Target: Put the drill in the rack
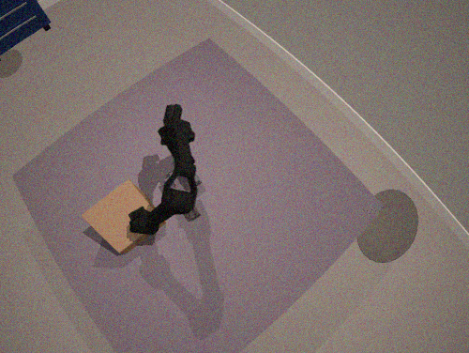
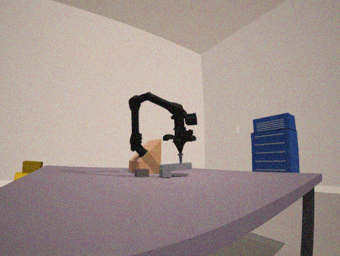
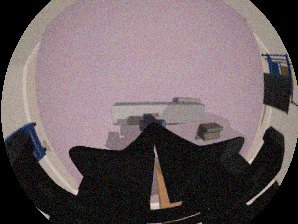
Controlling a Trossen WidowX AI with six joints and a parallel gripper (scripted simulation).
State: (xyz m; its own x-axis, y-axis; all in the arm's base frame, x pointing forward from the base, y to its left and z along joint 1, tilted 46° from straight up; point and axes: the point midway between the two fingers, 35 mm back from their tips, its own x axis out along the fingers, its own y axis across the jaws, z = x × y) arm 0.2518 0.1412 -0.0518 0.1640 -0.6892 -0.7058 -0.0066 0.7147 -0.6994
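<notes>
My gripper tip is now 50 mm to the left of the drill and 80 mm above it.
</notes>
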